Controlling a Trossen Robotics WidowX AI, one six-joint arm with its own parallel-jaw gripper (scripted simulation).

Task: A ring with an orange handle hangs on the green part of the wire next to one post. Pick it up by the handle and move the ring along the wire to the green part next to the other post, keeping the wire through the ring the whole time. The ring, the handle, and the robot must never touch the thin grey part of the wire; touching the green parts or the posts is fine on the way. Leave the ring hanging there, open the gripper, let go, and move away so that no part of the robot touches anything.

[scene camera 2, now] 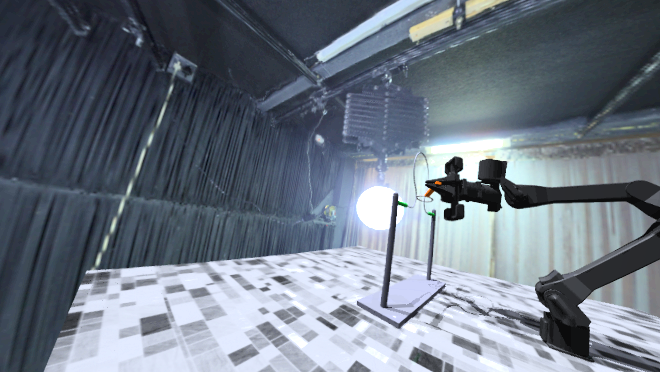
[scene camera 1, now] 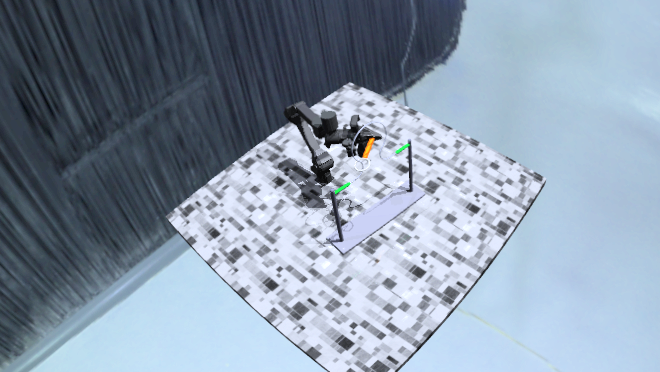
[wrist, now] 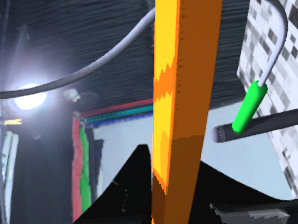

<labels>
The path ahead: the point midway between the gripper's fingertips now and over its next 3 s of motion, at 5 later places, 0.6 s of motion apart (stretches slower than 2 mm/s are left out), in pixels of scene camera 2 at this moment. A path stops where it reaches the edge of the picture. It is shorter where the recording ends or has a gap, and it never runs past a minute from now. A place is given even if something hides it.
My gripper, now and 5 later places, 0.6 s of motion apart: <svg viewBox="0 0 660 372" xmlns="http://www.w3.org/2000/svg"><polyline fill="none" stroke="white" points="425,182 425,166 426,161 425,163 425,167 425,171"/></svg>
</labels>
